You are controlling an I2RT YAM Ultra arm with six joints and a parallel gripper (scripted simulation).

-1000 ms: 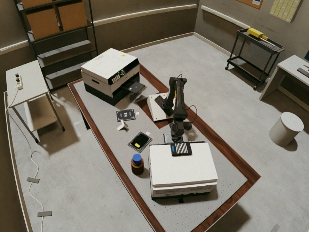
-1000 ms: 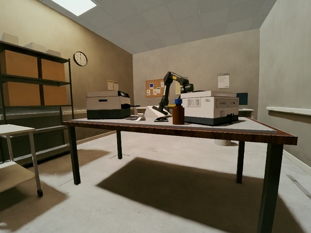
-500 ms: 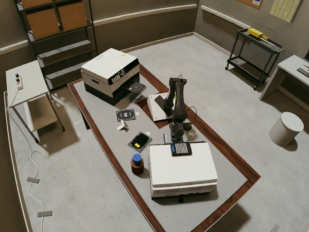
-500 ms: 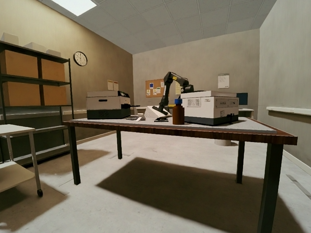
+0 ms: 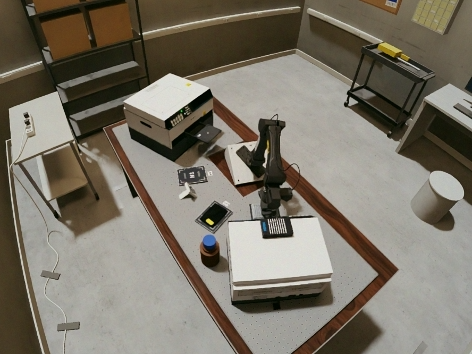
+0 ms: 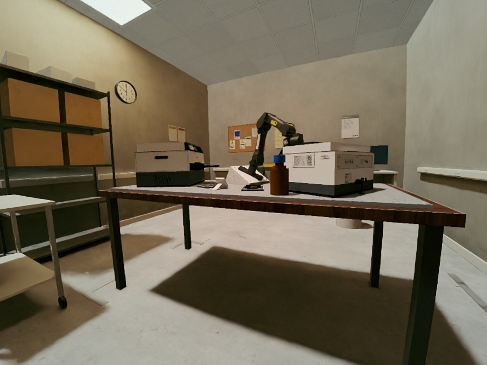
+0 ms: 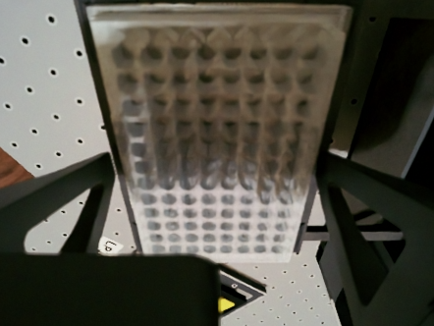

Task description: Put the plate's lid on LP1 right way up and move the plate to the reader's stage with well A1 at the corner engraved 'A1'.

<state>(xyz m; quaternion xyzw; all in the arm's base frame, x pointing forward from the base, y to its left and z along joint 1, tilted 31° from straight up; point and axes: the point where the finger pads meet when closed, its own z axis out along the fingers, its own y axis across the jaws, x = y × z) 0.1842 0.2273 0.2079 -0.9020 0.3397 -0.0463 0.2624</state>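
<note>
Right now the well plate is right at my hand. Round my hand: label: 70 mm ahead, 200 mm to the right, 100 mm below.
</note>
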